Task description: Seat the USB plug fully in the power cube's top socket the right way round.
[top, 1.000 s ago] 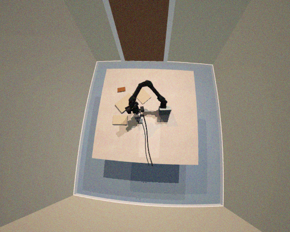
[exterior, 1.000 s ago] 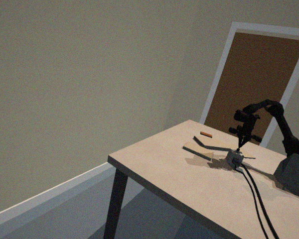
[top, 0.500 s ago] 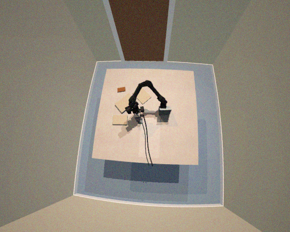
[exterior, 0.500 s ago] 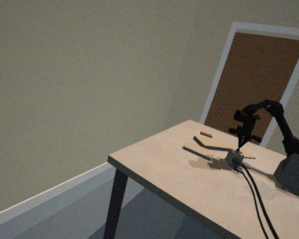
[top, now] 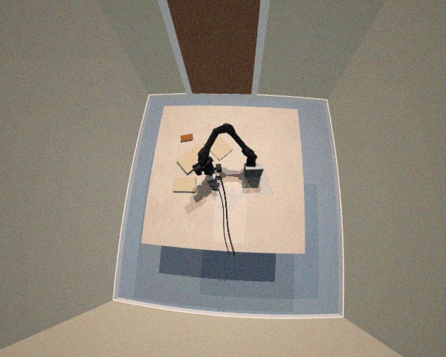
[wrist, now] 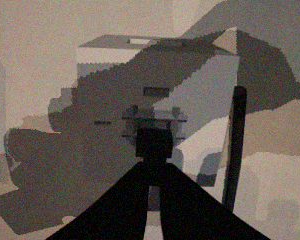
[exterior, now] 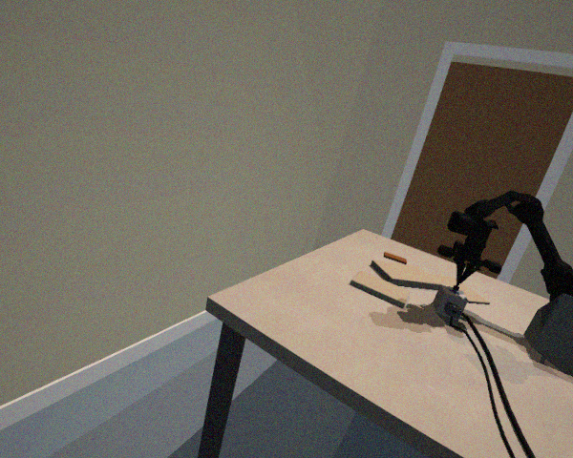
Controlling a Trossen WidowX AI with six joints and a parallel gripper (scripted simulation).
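My gripper tip is now 20 mm above the USB plug. The rest, counted from my gripper tip: USB socket (40 mm below); then small orange block (350 mm to the right, 280 mm ahead, 110 mm below).
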